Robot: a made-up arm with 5 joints.
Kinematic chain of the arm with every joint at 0, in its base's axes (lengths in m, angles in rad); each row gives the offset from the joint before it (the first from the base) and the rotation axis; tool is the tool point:
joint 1: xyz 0 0 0.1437 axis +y
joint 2: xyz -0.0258 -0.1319 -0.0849 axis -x
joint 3: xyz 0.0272 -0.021 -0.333 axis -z
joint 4: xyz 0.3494 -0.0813 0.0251 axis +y
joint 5: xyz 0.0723 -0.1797 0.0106 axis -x
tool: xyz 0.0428 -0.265 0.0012
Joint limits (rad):
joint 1: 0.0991..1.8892
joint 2: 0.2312..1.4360
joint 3: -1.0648..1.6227
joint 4: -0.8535..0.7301
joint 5: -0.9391..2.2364
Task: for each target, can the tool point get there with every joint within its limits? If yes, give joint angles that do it. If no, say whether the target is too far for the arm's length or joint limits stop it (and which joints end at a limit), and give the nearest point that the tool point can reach.
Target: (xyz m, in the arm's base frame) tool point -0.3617 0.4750 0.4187
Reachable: no: joint limits stop it (at a limit: joint 1, joint 2, joint 3, joint 5) | nearest point -0.4500 0.2379 -0.0840 | short by 0.563 m
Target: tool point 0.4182 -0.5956 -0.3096
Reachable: yes | joints 1.1521 1.2488 -0.2115 -0.3468 -0.3807
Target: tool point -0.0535 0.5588 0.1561
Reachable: no: joint limits stop it (at a limit: joint 1, joint 2, joint 3, joint 5) | nearest point -0.3320 0.1749 -0.0727 | short by 0.527 m
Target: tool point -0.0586 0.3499 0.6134
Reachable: no: joint limits stop it (at a limit: joint 2, joint 3) | nearest point -0.0493 -0.1890 0.5391 | short by 0.544 m
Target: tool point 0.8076 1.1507 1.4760
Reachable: no: too far | nearest point 0.2757 -0.2433 0.5986 | short by 1.731 m
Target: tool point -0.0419 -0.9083 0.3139
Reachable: yes | joints 0.6348 0.8678 0.9353 0.2556 -0.5737
